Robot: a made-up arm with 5 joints.
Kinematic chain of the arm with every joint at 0, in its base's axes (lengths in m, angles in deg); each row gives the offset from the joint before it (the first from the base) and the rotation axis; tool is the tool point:
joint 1: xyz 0 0 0.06 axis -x
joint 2: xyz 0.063 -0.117 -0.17 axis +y
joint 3: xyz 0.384 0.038 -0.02 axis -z
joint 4: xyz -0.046 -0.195 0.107 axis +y
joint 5: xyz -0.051 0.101 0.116 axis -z
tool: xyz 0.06 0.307 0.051
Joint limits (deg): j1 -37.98..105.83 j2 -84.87..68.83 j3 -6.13..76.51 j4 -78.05..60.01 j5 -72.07..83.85
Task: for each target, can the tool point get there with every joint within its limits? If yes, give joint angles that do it. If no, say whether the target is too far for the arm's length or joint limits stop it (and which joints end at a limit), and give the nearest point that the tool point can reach.
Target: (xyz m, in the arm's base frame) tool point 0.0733 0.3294 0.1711
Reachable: yes | joints 11.01 -67.08 61.70 -24.65 -57.03
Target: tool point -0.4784 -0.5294 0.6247
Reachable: no: joint limits stop it (at a limit: joint 2, joint 3, joint 5) | nearest point -0.2074 -0.3063 0.3868 | short by 0.424 m
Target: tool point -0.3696 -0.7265 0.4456
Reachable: no: joint limits stop it (at a limit: joint 1, joint 2, joint 5) | nearest point -0.1671 -0.4152 0.2931 | short by 0.401 m
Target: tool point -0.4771 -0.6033 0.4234
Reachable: no: joint limits stop it (at a limit: joint 2, joint 3, joint 5) | nearest point -0.2223 -0.3724 0.2843 | short by 0.371 m
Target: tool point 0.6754 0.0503 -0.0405
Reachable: yes | joints -8.33 14.83 44.18 40.58 -2.83
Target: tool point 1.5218 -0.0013 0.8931
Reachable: no: too far | nearest point 0.6977 -0.1222 0.3454 | short by 0.997 m
